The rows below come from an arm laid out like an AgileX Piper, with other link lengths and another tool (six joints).
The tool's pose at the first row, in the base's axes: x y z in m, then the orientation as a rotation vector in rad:
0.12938, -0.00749, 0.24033, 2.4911, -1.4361, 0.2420
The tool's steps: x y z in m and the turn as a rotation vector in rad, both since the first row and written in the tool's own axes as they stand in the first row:
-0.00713, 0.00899, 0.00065, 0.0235, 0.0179, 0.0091
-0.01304, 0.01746, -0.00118, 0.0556, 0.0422, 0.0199
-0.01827, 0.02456, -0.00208, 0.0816, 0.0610, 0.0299
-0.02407, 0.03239, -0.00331, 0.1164, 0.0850, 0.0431
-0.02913, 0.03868, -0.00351, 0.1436, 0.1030, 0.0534
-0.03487, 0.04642, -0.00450, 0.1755, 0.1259, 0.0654
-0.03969, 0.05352, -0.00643, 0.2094, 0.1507, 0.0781
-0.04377, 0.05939, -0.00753, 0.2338, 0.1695, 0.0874
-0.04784, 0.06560, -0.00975, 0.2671, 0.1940, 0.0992
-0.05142, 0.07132, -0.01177, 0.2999, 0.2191, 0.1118
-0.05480, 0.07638, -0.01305, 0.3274, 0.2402, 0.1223
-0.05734, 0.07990, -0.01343, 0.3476, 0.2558, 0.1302
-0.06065, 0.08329, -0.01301, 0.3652, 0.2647, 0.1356
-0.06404, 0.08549, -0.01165, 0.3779, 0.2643, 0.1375
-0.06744, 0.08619, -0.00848, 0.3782, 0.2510, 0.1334
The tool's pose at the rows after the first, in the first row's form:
0.11804, -0.00613, 0.23902, 2.4950, -1.4461, 0.2838
0.10773, -0.00477, 0.24034, 2.5008, -1.4573, 0.3408
0.09895, -0.00360, 0.24076, 2.5043, -1.4679, 0.3864
0.08925, -0.00221, 0.24145, 2.5089, -1.4821, 0.4465
0.08127, -0.00100, 0.24114, 2.5121, -1.4931, 0.4929
0.07169, 0.00031, 0.24160, 2.5141, -1.5047, 0.5498
0.06310, 0.00146, 0.24311, 2.5149, -1.5162, 0.6112
0.05596, 0.00233, 0.24387, 2.5142, -1.5239, 0.6568
0.04851, 0.00337, 0.24574, 2.5135, -1.5333, 0.7178
0.04173, 0.00418, 0.24748, 2.5104, -1.5428, 0.7795
0.03564, 0.00492, 0.24849, 2.5069, -1.5503, 0.8316
0.03132, 0.00544, 0.24865, 2.5037, -1.5556, 0.8702
0.02674, 0.00641, 0.24782, 2.5048, -1.5607, 0.8982
0.02316, 0.00774, 0.24592, 2.5115, -1.5653, 0.9102
0.02091, 0.00925, 0.24208, 2.5238, -1.5670, 0.8944

